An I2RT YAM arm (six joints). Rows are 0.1 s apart.
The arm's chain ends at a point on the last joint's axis. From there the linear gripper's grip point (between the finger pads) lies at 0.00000 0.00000 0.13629 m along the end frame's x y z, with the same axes.
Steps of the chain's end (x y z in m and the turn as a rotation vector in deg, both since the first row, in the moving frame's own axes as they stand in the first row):
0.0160, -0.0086, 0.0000, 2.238, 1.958, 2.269
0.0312, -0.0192, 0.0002, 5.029, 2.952, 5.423
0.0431, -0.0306, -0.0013, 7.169, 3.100, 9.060
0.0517, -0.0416, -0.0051, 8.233, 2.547, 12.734
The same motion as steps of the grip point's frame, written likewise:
0.0208, -0.0138, -0.0002, 2.238, 1.958, 2.269
0.0388, -0.0308, -0.0005, 5.029, 2.952, 5.423
0.0518, -0.0469, -0.0026, 7.169, 3.100, 9.060
0.0598, -0.0603, -0.0066, 8.233, 2.547, 12.734

